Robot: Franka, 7 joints.
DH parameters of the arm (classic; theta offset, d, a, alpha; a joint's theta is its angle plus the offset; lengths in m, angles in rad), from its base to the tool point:
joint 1: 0 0.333 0 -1.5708
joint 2: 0 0 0 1.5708
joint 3: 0 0.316 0.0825 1.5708
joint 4: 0 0 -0.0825 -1.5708
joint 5: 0 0.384 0 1.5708
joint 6: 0 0 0.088 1.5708
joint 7: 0 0.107 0 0
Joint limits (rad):
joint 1: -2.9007..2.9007
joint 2: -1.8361..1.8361
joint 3: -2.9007..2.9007
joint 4: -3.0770..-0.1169
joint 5: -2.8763..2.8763
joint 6: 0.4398..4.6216
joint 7: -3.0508..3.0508
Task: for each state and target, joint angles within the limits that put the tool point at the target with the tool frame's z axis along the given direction. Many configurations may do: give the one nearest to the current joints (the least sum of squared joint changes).
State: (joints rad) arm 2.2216 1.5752 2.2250 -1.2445 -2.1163 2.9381 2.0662
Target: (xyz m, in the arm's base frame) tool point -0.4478 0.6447 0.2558 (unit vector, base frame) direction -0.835 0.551 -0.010
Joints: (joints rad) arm 1.5947 1.8361 1.5575 -0.9841 -1.5239 3.2932 2.0662
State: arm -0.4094 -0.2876 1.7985 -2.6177 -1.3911 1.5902 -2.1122
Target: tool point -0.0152 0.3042 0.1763 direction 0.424 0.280 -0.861
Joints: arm -0.1377 0.3323 1.5957 -2.8780 -1.7665 2.4174 -2.1122
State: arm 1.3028 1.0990 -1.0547 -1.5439 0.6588 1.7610 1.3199
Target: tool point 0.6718 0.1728 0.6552 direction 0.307 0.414 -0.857
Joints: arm 0.8587 0.5999 -1.1068 -1.0346 0.9861 1.6779 1.3199
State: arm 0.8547 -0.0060 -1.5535 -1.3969 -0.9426 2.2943 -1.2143
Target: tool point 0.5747 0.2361 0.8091 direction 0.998 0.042 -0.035
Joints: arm 1.1658 0.2097 -0.9876 -1.3436 -0.6845 2.9223 -1.2143
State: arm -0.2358 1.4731 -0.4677 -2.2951 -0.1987 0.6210 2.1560
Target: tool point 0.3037 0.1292 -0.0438 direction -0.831 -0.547 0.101
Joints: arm 0.1699 1.1244 0.2320 -1.9249 -0.2903 1.3094 2.1560
